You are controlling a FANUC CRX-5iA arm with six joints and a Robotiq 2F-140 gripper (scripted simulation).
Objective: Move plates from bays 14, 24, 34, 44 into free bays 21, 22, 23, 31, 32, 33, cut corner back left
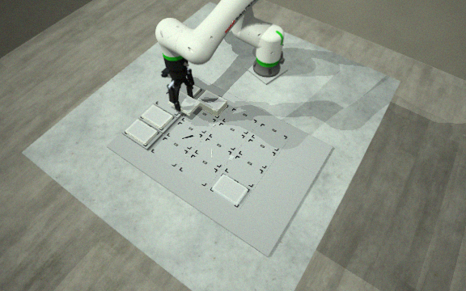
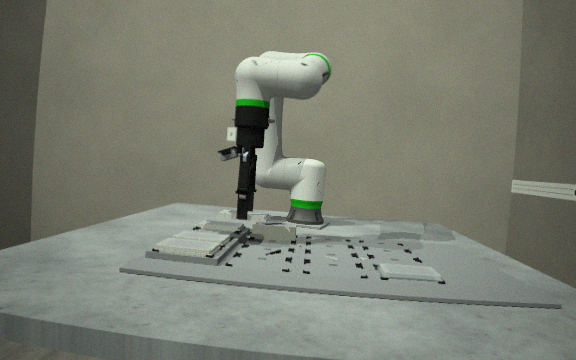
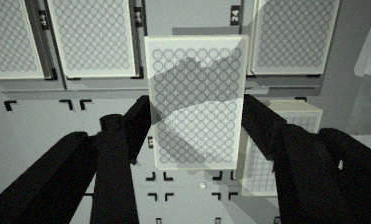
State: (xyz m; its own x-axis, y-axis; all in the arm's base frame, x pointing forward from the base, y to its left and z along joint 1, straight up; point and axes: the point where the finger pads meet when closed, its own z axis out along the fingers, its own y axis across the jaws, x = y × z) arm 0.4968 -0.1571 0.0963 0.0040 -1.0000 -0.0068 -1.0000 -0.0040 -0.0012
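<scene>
Right now my hand is 11 cm past the sealed deep-well block, 8 cm to the right of it and 8 cm above it. From my hand the other things lie so: plate 41 cm to the left, 21 cm ahead, 9 cm below; white tip 24 cm to the left, 11 cm ahead, 9 cm below; thin black stick 11 cm ahead, 10 cm to the left, 9 cm below.
</scene>
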